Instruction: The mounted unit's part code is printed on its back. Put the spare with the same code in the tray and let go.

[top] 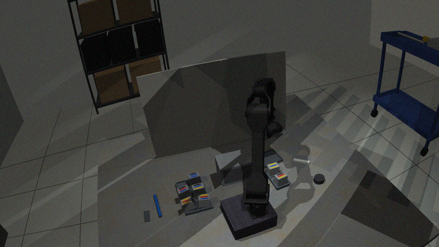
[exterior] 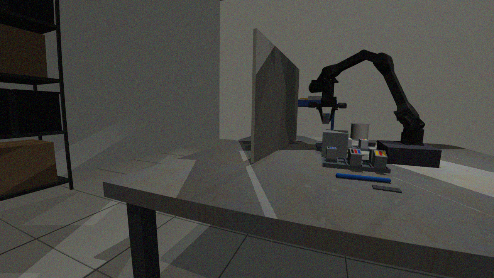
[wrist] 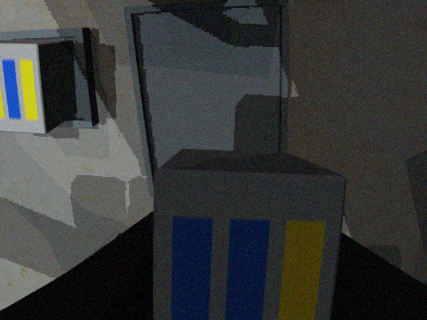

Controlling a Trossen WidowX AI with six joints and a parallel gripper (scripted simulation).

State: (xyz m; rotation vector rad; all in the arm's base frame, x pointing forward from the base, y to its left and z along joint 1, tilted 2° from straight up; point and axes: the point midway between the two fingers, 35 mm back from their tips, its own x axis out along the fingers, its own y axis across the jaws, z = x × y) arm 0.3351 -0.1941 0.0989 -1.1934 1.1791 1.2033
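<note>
The flat dark tray is 13 cm below my gripper tip, 1 cm to the left of it and 1 cm behind it. The rest, counted from my gripper tip: tall panel (21 cm ahead, 15 cm to the left, 9 cm above); then black puck (25 cm behind, 15 cm to the right, 12 cm below); then grey box (18 cm to the left, 8 cm below, 5 cm behind).
</note>
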